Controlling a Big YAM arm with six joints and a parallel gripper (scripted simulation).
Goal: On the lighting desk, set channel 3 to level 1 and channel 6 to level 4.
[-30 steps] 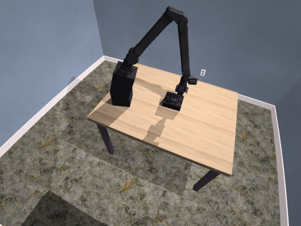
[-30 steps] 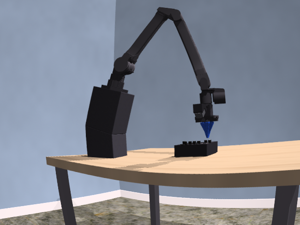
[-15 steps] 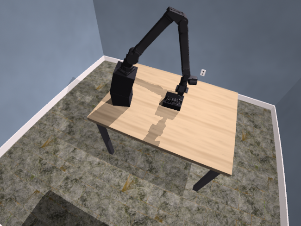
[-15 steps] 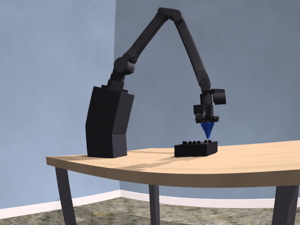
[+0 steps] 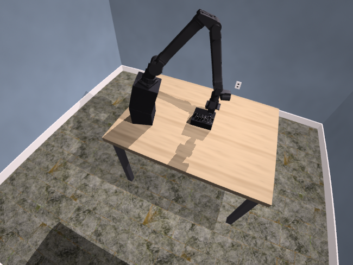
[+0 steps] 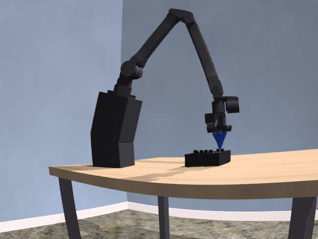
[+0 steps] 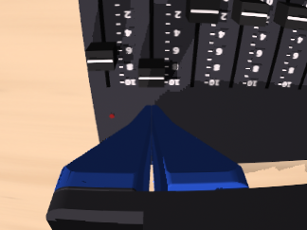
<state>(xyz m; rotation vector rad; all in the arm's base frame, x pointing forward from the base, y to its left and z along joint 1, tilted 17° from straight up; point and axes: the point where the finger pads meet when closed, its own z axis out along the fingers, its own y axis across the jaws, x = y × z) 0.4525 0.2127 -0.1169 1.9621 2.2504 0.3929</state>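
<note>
My gripper is now 2 cm to the left of the channel 6 fader cap and 1 cm above it. From my hand the other things lie so: channel 5 fader cap (6 cm to the right, 1 cm below, 1 cm behind); channel 4 fader cap (6 cm to the right, 4 cm behind, 1 cm below); M fader cap (3 cm to the right, 3 cm ahead, 1 cm below).
</note>
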